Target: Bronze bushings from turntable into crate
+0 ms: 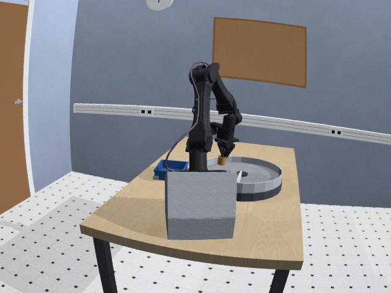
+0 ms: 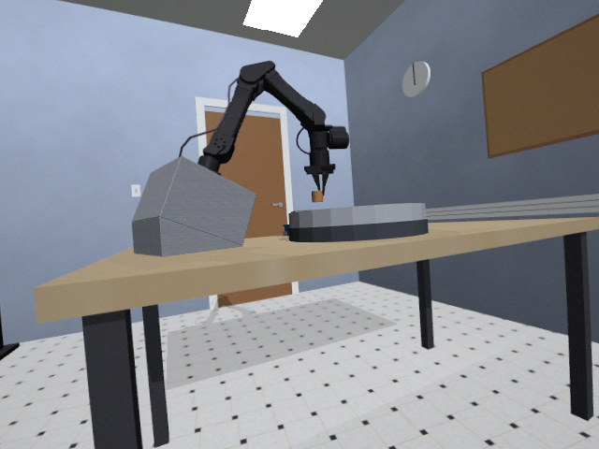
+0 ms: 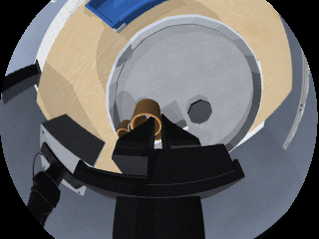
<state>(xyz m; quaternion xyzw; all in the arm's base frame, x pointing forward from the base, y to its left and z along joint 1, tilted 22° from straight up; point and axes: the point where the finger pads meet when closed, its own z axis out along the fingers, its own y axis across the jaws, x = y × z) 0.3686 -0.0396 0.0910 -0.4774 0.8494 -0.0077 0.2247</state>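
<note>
My gripper is now 8 cm short of the blue crate, 28 cm to the right of it and 12 cm above it. The rest, counted from my hand: grey turntable (7 cm ahead, 8 cm to the right, 10 cm below).
</note>
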